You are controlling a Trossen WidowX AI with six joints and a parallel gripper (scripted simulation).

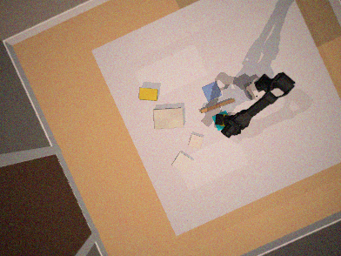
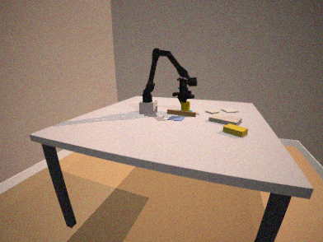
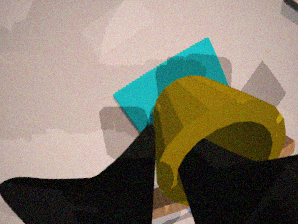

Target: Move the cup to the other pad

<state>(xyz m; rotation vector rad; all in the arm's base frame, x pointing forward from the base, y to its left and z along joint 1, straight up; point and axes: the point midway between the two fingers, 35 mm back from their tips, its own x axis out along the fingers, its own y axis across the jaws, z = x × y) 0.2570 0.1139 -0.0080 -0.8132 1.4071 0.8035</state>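
Right now the olive-yellow cup is 20 mm ahead of my gripper tip and 20 mm to the right of it. Round my gripper tip: thin brown wooden bar (10 mm ahead, 110 mm to the right, 30 mm below); then cyan pad (20 mm ahead, 20 mm to the right, 50 mm below); then blue pad (210 mm to the right, 50 mm below).
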